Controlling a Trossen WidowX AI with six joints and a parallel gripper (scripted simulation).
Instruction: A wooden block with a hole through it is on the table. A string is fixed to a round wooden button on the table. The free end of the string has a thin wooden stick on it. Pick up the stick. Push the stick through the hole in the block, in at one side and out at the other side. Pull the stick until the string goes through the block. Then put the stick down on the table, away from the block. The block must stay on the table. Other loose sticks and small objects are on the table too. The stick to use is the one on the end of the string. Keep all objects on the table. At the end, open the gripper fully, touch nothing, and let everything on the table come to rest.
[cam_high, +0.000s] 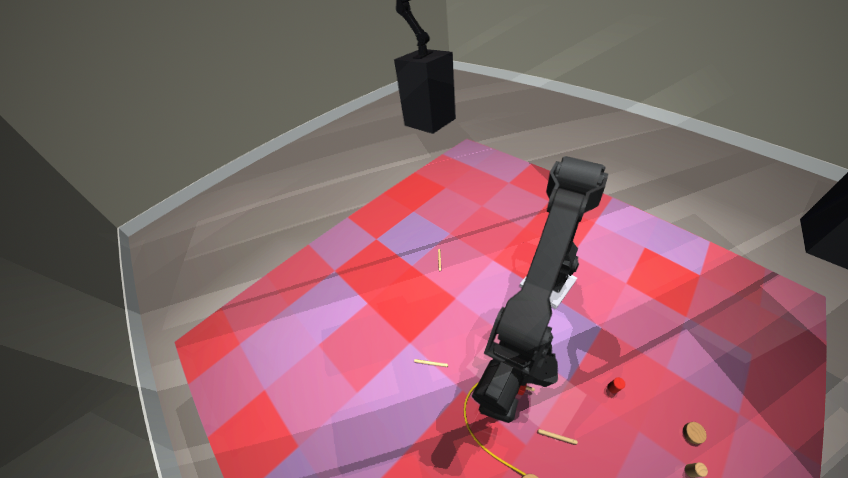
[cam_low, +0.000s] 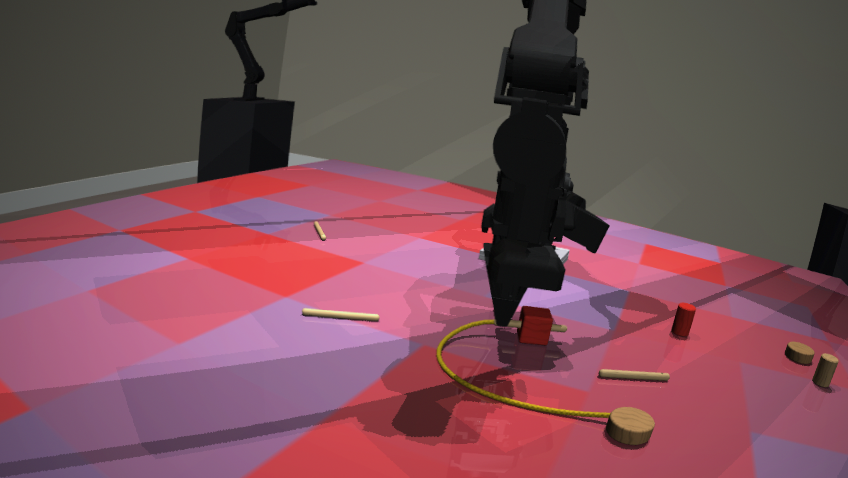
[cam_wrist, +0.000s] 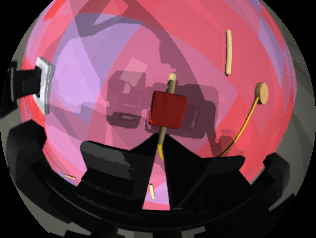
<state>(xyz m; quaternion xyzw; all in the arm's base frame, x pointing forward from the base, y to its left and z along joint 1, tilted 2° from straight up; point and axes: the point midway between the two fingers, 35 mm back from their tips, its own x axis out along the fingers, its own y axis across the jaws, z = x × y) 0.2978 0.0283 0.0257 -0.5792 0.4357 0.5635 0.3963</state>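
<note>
My gripper tip is now 1 cm to the right of the thin wooden stick. Also, from my gripper tip: red cylinder: 12 cm behind, 20 cm to the left; red block: 1 cm behind, 3 cm to the left; round wooden button: 13 cm ahead, 15 cm to the left, 1 cm below.
</note>
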